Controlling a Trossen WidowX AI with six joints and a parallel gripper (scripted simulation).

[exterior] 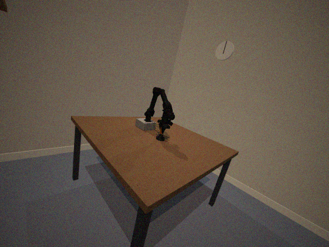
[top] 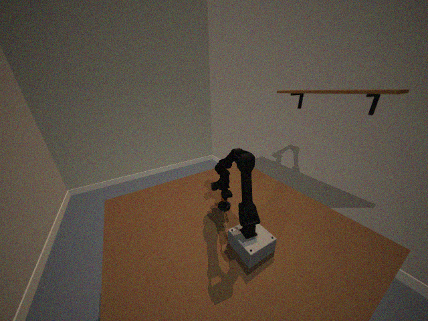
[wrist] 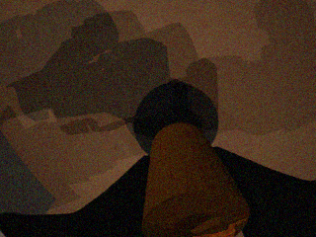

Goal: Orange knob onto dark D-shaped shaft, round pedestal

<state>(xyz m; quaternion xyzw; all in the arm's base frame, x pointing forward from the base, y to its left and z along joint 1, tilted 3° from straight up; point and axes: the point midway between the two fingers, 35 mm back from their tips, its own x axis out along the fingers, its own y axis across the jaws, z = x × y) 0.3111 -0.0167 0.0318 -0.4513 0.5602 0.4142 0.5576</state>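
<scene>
My gripper tip is 20 mm below the orange knob. From my gripper tip the other things lie so: round pedestal (40 mm below).
</scene>
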